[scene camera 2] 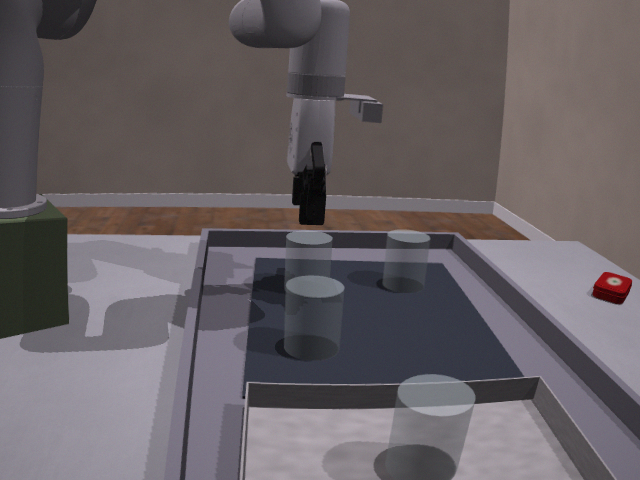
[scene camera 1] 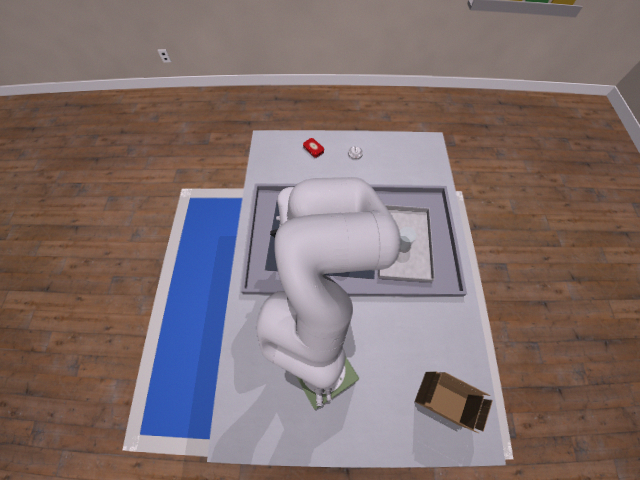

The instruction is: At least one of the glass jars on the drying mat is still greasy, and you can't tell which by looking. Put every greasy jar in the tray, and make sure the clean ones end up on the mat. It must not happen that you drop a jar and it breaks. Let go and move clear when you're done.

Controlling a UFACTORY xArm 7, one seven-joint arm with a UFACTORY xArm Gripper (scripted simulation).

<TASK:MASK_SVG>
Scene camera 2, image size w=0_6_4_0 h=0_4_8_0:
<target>my gripper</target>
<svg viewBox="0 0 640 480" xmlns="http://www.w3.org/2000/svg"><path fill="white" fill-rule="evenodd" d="M287 93L287 97L297 98L293 100L287 163L291 172L295 175L293 178L292 204L300 205L299 223L301 225L323 225L326 206L326 175L331 171L333 155L335 102L342 101L343 99Z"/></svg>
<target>pale tray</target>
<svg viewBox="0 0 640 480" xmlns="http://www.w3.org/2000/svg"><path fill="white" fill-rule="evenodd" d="M246 382L240 480L395 480L387 472L385 461L397 390L400 384ZM462 381L474 391L476 400L459 466L452 480L617 480L541 376Z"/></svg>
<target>glass jar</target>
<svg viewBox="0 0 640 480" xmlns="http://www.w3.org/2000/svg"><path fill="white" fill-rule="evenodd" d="M295 277L286 283L284 349L289 355L302 360L321 361L330 359L338 354L340 348L344 285L335 279L324 276L308 275Z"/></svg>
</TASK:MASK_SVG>
